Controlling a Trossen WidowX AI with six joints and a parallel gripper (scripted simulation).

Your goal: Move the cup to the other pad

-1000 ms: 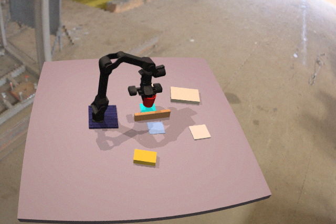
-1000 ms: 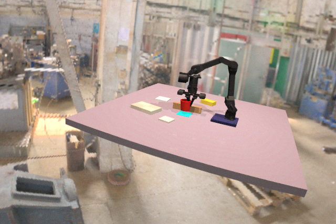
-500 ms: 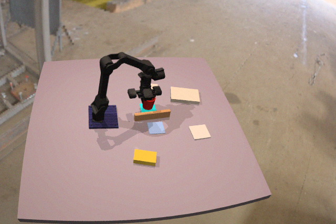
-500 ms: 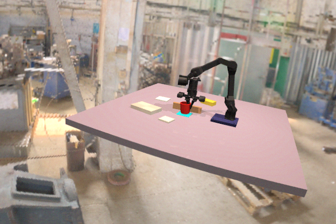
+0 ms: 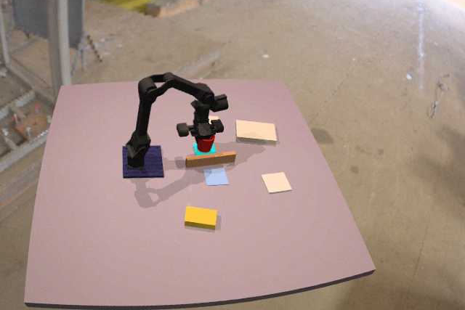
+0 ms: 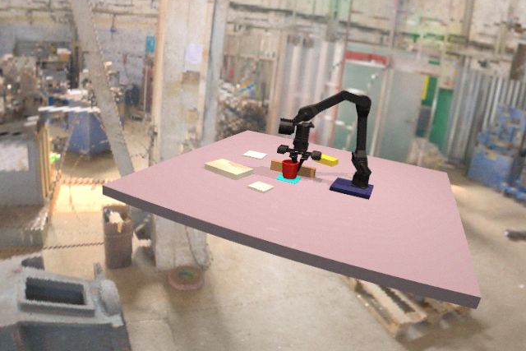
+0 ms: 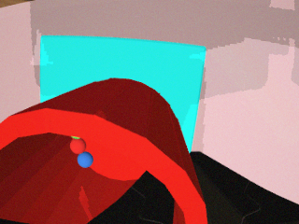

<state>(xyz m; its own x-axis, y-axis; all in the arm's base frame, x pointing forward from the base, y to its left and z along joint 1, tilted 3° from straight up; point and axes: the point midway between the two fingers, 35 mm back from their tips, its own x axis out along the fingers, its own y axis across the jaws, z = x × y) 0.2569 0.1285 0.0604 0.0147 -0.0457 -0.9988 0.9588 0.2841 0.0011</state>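
The red cup is 3 cm ahead of my gripper tip and 1 cm to the left of it. Also, from my gripper tip: cyan pad (5 cm below, 3 cm ahead); blue marble (4 cm ahead, 2 cm to the left, 2 cm below); green marble (5 cm ahead, 2 cm below, 1 cm to the left).
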